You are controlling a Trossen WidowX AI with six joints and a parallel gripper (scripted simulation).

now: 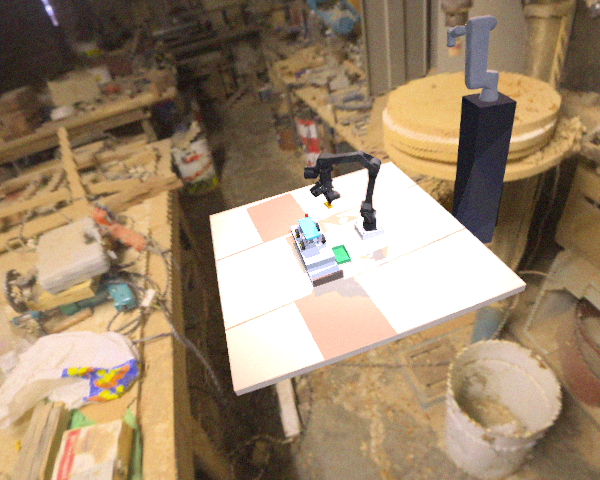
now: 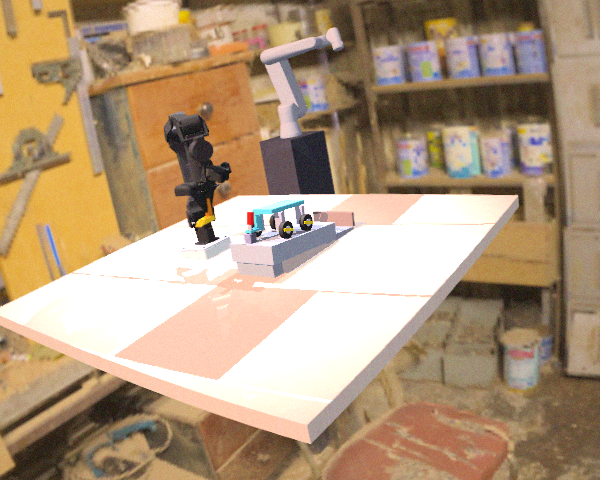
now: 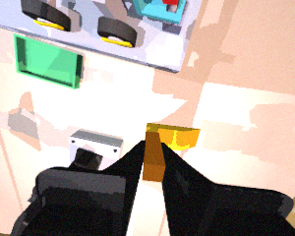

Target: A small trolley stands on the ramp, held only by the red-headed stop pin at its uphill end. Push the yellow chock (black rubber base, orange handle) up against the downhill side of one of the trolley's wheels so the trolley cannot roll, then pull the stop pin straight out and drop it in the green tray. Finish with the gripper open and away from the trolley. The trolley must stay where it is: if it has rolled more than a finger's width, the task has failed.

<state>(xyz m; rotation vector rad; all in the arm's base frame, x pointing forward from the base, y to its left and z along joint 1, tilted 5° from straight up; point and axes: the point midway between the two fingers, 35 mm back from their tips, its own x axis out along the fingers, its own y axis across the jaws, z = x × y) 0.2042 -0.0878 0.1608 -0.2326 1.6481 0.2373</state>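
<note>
My gripper tip is now 13 cm short of the red-headed stop pin, 5 cm above it and 4 cm to the right of it. Round my gripper tip: green tray 23 cm to the left, 18 cm below; then grey ramp 15 cm to the left, 13 cm below, 13 cm ahead; then trolley 14 cm to the left, 13 cm ahead, 6 cm below.
</note>
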